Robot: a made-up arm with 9 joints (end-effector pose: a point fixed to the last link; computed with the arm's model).
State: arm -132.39 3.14 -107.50 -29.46 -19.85 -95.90 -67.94 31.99 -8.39
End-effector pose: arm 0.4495 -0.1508 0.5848 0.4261 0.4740 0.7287 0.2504
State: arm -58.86 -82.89 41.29 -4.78 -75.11 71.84 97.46 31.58 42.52
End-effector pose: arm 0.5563 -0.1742 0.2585 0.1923 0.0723 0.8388 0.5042
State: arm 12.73 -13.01 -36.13 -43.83 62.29 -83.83 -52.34 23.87 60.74
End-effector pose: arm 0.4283 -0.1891 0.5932 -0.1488 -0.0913 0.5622 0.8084
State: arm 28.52 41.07 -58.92 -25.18 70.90 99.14 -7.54 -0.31 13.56
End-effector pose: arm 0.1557 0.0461 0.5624 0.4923 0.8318 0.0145 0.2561
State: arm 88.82 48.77 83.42 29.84 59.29 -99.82 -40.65 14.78 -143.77
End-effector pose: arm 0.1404 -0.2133 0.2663 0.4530 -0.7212 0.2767 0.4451
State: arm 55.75 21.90 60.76 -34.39 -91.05 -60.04 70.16 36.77 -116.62
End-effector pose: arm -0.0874 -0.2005 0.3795 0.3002 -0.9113 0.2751 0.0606
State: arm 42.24 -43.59 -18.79 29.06 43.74 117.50 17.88 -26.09 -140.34
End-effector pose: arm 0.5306 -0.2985 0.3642 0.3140 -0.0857 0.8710 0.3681
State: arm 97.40 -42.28 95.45 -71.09 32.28 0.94 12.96 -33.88 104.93
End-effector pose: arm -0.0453 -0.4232 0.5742 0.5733 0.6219 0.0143 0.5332
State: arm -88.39 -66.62 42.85 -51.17 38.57 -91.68 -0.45 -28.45 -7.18
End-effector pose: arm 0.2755 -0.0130 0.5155 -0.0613 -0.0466 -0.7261 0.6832
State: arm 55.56 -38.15 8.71 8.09 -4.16 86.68 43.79 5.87 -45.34
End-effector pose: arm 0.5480 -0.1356 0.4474 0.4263 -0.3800 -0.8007 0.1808
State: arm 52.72 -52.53 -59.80 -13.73 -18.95 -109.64 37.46 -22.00 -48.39
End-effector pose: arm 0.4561 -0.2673 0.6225 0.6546 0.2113 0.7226 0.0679
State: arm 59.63 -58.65 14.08 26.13 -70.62 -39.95 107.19 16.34 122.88
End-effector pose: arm 0.5786 -0.4197 0.5897 0.1970 -0.9229 0.1917 0.2696
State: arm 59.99 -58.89 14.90 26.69 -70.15 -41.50 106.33 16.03 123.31
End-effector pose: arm 0.5772 -0.4238 0.5951 0.1941 -0.9168 0.2206 0.2705
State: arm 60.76 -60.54 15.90 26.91 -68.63 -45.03 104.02 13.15 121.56
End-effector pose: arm 0.5729 -0.4248 0.6103 0.2193 -0.8935 0.2858 0.2683
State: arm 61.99 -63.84 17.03 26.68 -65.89 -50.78 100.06 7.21 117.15
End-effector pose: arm 0.5625 -0.4225 0.6336 0.2749 -0.8383 0.3876 0.2673
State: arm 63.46 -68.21 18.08 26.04 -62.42 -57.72 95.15 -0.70 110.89
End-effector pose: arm 0.5445 -0.4210 0.6577 0.3418 -0.7464 0.5012 0.2738
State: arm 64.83 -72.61 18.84 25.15 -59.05 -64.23 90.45 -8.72 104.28
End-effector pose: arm 0.5230 -0.4239 0.6773 0.3956 -0.6363 0.5963 0.2883
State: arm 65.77 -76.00 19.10 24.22 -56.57 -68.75 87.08 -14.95 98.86
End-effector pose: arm 0.5057 -0.4291 0.6904 0.4264 -0.5453 0.6548 0.3034
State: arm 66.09 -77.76 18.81 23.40 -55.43 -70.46 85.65 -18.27 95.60
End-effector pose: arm 0.4976 -0.4308 0.6956 0.4413 -0.5013 0.6757 0.3120
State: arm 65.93 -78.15 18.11 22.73 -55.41 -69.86 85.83 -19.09 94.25
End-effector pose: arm 0.4972 -0.4276 0.6943 0.4498 -0.5008 0.6699 0.3133
